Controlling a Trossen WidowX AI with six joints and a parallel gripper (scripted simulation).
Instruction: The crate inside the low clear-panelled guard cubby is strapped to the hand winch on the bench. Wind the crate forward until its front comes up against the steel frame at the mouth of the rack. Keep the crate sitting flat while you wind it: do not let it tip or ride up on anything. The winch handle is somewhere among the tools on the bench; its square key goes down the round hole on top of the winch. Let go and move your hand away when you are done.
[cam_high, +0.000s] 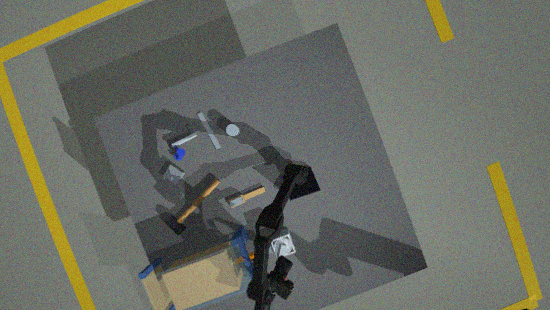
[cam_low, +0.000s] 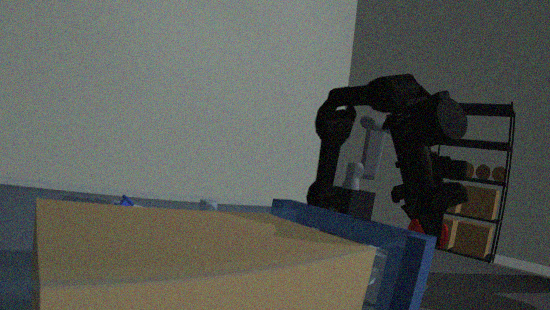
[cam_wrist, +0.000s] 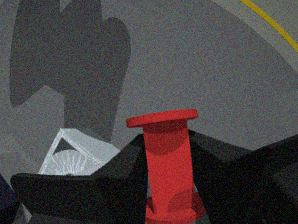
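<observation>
My gripper tip is now 40 mm to the left of the winch handle and 30 mm above it. Round my gripper tip: blue steel frame: 130 mm ahead, 80 mm to the right, 30 mm below; red knob: 10 mm to the right, 10 mm ahead; winch: 110 mm to the right, 100 mm below, 40 mm behind.
</observation>
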